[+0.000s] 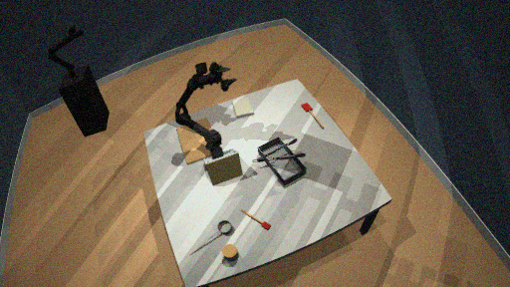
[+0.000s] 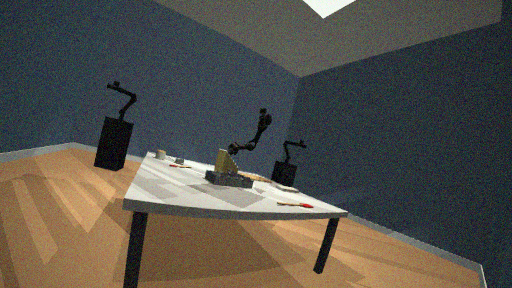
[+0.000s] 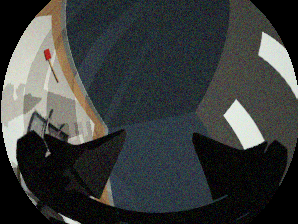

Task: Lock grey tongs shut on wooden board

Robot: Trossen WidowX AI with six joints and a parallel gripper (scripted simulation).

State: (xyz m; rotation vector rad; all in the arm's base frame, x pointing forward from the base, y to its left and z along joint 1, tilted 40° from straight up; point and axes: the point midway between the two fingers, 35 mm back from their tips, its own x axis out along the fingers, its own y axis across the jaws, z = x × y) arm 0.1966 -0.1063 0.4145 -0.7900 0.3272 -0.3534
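My gripper tip is now 18 cm short of the roasting tin, 19 cm to the left of it and 56 cm above it. Also, from my gripper tip: red spatula (52 cm ahead, 17 cm to the left, 58 cm below); pale block (6 cm ahead, 38 cm to the left, 58 cm below); wooden board (30 cm behind, 17 cm to the left, 58 cm below).
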